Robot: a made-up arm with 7 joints.
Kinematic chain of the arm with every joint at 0, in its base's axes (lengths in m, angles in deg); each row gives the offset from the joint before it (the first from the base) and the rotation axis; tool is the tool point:
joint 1: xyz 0 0 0 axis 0 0.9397 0.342
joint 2: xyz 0 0 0 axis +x
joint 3: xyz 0 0 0 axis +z
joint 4: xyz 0.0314 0 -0.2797 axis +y
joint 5: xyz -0.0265 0 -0.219 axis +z
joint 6: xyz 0 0 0 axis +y
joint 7: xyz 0 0 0 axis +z
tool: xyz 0 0 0
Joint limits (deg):
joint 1: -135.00..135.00
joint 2: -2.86..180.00
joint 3: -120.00..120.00
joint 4: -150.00..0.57
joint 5: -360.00..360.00
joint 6: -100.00..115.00
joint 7: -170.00..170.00
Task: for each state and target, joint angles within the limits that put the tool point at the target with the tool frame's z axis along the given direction. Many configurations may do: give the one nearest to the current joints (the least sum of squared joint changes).
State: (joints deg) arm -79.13 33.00 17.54 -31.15 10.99 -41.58 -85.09
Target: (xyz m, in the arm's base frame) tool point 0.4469 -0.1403 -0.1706 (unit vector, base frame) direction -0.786 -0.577 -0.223
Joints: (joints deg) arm -75.59 -2.68 41.19 0.43 35.16 -62.89 -85.09
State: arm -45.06 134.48 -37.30 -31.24 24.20 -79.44 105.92
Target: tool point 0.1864 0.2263 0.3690 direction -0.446 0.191 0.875
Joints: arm 2.82 160.61 -26.26 -53.94 7.39 -97.38 105.92
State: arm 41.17 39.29 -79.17 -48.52 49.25 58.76 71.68
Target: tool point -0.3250 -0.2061 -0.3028 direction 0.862 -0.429 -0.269
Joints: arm 53.52 0.08 -98.17 -38.99 43.56 92.34 71.68
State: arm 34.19 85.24 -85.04 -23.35 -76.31 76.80 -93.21
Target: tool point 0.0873 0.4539 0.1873 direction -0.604 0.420 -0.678
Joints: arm 20.47 124.57 -45.21 -26.61 -62.58 98.01 -93.21
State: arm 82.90 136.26 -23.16 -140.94 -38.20 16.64 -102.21
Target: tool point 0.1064 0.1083 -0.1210 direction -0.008 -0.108 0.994
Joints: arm 82.00 167.97 -2.25 -149.88 -13.65 46.94 -102.21
